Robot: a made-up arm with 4 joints.
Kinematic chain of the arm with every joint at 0, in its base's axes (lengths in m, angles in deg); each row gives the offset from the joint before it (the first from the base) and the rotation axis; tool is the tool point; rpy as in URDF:
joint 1: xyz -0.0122 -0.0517 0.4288 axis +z
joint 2: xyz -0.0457 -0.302 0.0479 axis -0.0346 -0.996 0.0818
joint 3: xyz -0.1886 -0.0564 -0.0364 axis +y
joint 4: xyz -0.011 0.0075 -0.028 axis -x
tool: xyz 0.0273 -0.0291 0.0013 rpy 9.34 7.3 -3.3
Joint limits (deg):
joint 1: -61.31..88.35
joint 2: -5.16..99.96
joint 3: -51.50..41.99
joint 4: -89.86..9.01
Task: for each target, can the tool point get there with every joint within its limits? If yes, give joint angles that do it. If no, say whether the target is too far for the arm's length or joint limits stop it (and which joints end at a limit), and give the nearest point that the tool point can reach.
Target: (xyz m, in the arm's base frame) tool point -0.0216 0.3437 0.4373
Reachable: no: joint limits stop it (at a limit: joint 1, joint 2, joint 4) | nearest point 0.3569 0.0158 0.3297 | short by 0.512 m
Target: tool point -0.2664 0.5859 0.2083
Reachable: no: too far | nearest point -0.4477 0.0132 0.4010 | short by 0.631 m
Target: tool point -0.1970 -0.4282 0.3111
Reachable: yes | joints -4.88 37.17 31.97 -1.74
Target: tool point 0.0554 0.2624 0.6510
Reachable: no: joint limits stop it (at a limit: joint 1, joint 2, joint 4) | nearest point 0.3543 -0.0011 0.3509 | short by 0.499 m
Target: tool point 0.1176 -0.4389 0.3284
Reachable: yes | joints 40.42 27.71 -7.38 -47.60
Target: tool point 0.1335 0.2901 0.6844
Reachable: no: joint limits stop it (at a limit: joint 1, joint 2, joint 4) | nearest point 0.3543 -0.0005 0.3505 | short by 0.495 m
